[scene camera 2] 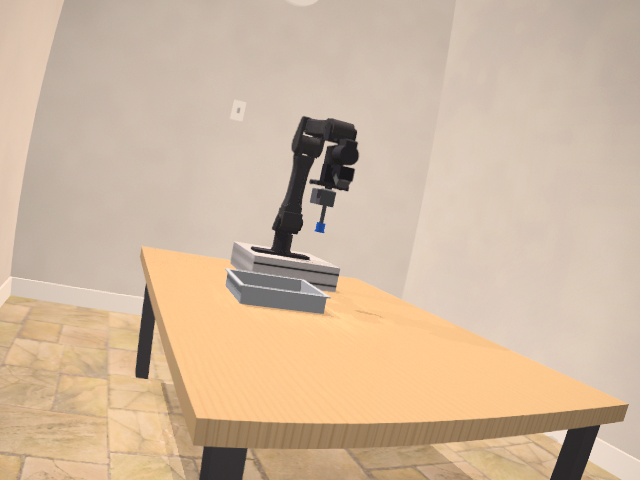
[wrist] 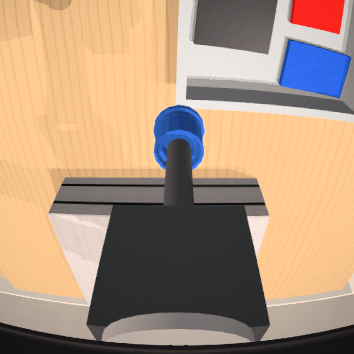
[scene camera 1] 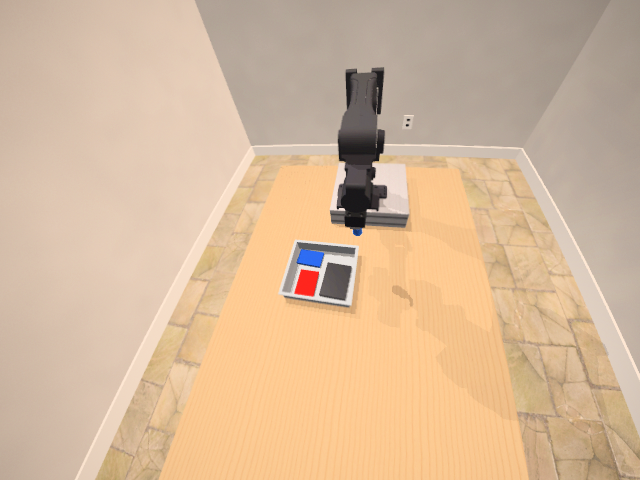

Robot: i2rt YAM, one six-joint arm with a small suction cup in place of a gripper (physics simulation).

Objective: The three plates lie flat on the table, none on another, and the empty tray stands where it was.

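Seen in the pictures: end effector, tool point: [scene camera 2: 319, 232] [wrist: 178, 127] [scene camera 1: 357, 232]; arm's base, origin of the base link: [scene camera 2: 280, 254].
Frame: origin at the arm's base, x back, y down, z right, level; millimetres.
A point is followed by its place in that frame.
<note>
A grey tray [scene camera 1: 317, 301] @[x -457, y 75, z 118 mm] [scene camera 2: 281, 298] @[x -459, y 57, z 133 mm] [wrist: 181, 65] @[x -294, y 35, z 2 mm] stands on the table in front of the robot's base. Three plates lie flat inside it, apart from each other: a blue plate [scene camera 1: 310, 258] @[x -295, y 72, z 174 mm] [wrist: 315, 68] @[x -293, y 72, z 173 mm] at the corner nearer the base, a red plate [scene camera 1: 307, 282] @[x -393, y 73, z 165 mm] [wrist: 318, 13] @[x -365, y 73, z 167 mm] beside it, and a larger dark grey plate [scene camera 1: 336, 281] @[x -378, y 72, z 63 mm] [wrist: 235, 22] @[x -340, y 72, z 64 mm] on the other side. The tray's wall hides the plates in scene camera 2. My blue suction cup [scene camera 1: 357, 231] [scene camera 2: 320, 227] [wrist: 179, 120] is open and bare. It hangs high above the table, between the base and the tray.
The robot's pale base block [scene camera 1: 395, 188] @[x 27, y 0, z -135 mm] [scene camera 2: 297, 268] @[x -110, y 23, z -30 mm] [wrist: 75, 240] @[x -55, y 0, z -152 mm] stands at the back of the wooden table [scene camera 1: 351, 387] @[x -692, y 86, z -21 mm] [scene camera 2: 361, 366] @[x -875, y 85, z 103 mm] [wrist: 305, 175] @[x -113, y 85, z 205 mm], behind the tray. The tray's raised walls surround the plates. The arm's shadow falls on the table to the right of the tray in scene camera 1.
</note>
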